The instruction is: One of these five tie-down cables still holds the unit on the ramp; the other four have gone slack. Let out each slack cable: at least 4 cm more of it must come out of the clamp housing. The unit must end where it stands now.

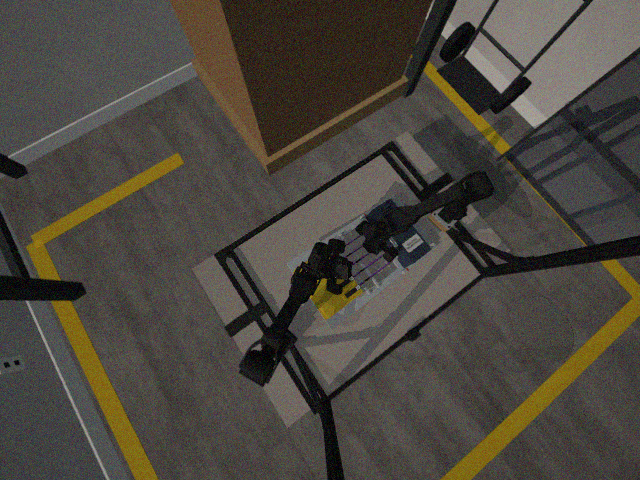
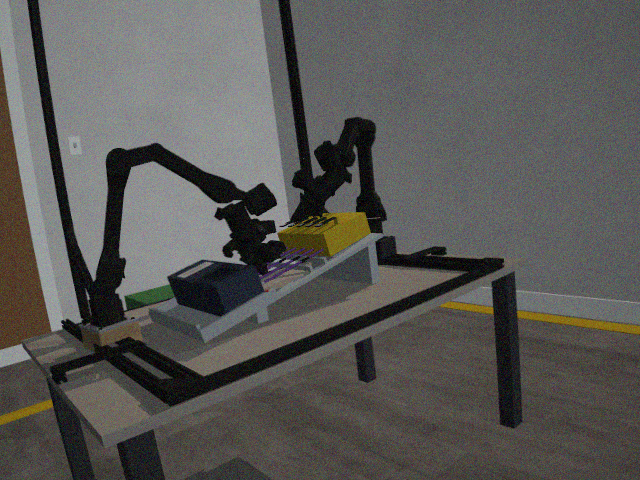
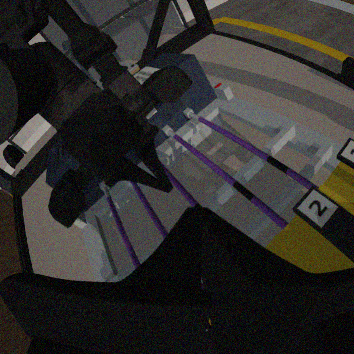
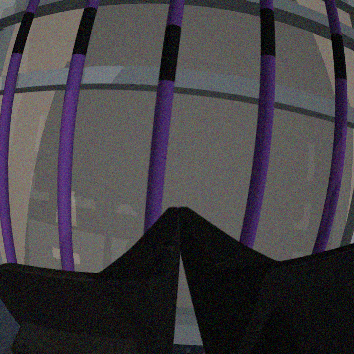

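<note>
A dark blue unit (image 1: 409, 259) (image 2: 213, 286) (image 3: 191, 86) sits at the low end of a grey ramp (image 2: 347, 269). A yellow clamp housing (image 1: 328, 302) (image 2: 334, 233) (image 3: 302, 246) sits at the high end. Several purple cables (image 1: 370, 273) (image 2: 290, 264) (image 3: 225, 175) (image 4: 159, 140) with black marks run between them. My left gripper (image 1: 341, 285) (image 2: 309, 220) (image 3: 195, 216) is shut and empty, just below the housing's front over the cables. My right gripper (image 1: 375, 244) (image 2: 263, 264) (image 3: 169, 188) (image 4: 177, 215) is shut and empty, its tips just above the middle cable near the unit.
The ramp stands on a table (image 1: 294, 224) (image 2: 366, 295) with a black frame (image 2: 347, 329). A tall brown crate (image 1: 318, 62) and a hand cart (image 1: 475, 81) stand beyond it. A green block (image 2: 149, 295) lies behind the unit. A pole (image 2: 294, 95) rises behind the housing.
</note>
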